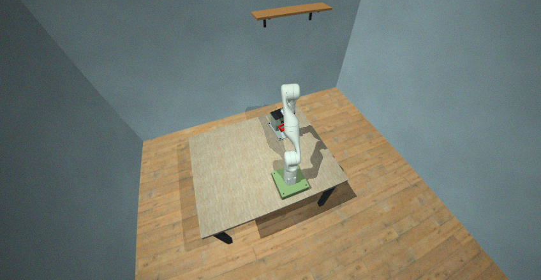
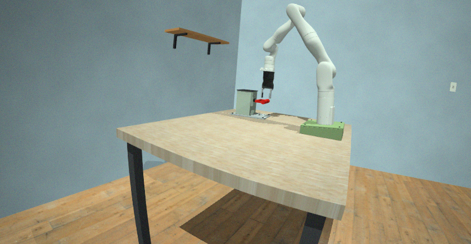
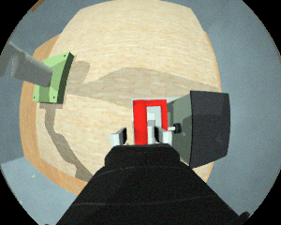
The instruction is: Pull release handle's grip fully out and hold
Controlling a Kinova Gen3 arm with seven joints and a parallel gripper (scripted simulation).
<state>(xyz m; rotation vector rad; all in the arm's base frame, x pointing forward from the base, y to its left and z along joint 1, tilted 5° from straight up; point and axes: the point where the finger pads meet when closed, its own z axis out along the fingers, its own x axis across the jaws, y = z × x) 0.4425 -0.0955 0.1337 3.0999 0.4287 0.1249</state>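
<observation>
My gripper is now 14 cm above the base plate, 9 cm short of it and 3 cm to the right of it.
</observation>
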